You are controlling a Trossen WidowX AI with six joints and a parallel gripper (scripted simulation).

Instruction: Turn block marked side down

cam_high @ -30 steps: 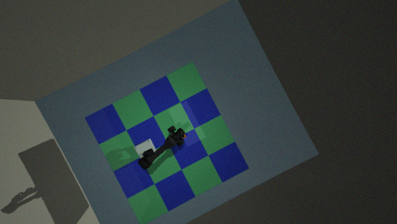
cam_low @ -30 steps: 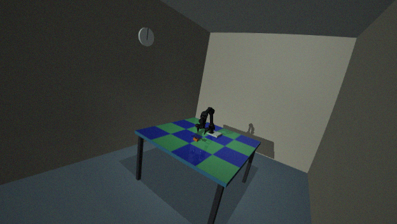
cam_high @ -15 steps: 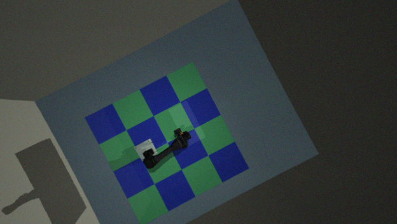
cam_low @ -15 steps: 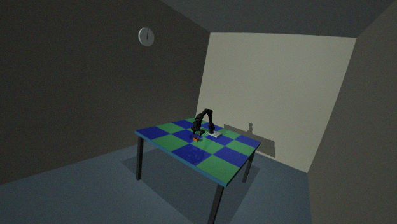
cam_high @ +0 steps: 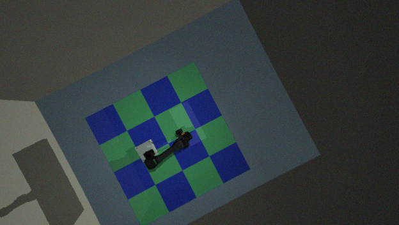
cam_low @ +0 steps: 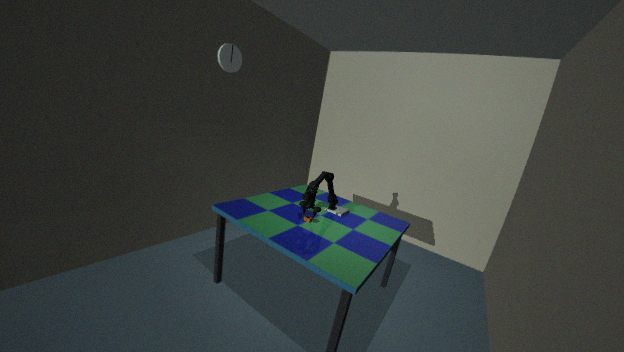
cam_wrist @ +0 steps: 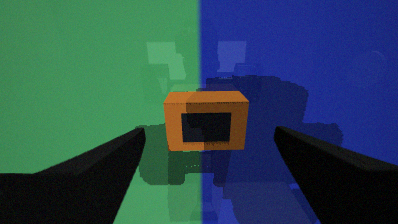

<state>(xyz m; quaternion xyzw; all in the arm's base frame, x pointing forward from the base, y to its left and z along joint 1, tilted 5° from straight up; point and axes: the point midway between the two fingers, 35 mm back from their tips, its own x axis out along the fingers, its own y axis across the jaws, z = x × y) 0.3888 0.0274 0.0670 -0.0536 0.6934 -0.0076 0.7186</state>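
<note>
My gripper tip is 20 mm above the orange block.
</note>
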